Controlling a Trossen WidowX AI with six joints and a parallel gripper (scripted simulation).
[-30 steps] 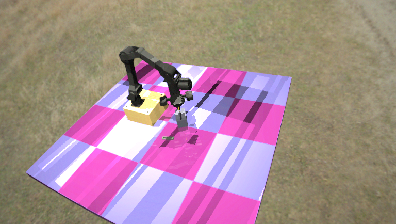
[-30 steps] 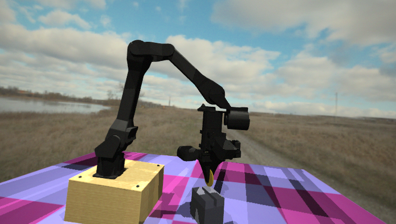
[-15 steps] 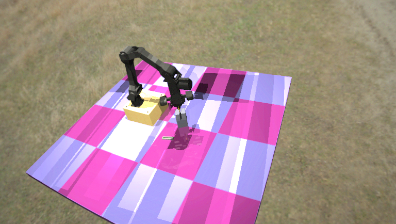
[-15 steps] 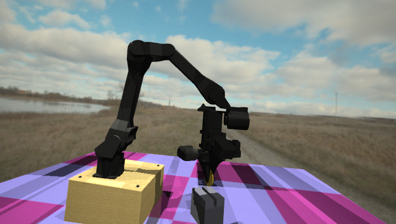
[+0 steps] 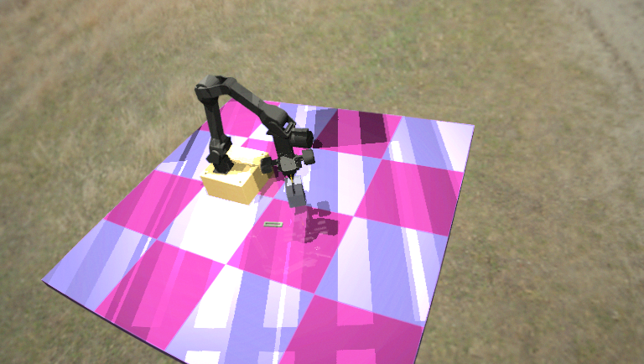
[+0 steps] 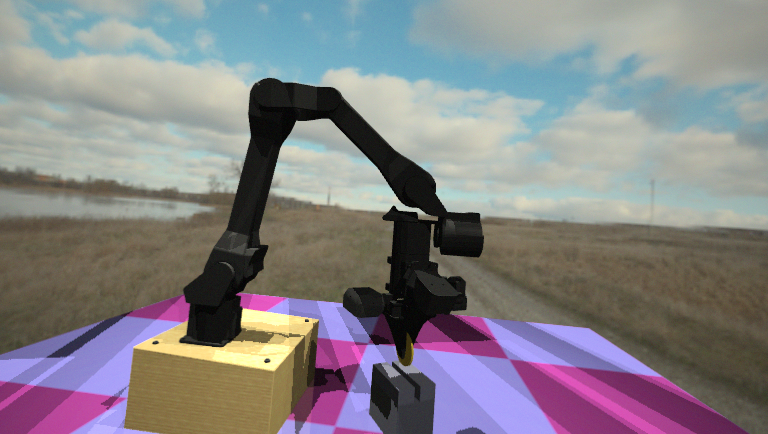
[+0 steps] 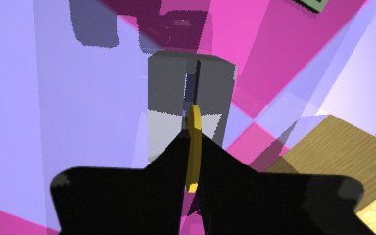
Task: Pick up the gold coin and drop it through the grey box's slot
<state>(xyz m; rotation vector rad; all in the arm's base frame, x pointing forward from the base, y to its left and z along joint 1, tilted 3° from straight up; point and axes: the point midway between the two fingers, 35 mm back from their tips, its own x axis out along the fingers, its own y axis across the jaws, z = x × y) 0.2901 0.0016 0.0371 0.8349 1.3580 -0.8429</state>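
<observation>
Now: the gold coin 10 mm above my gripper tip.
</observation>
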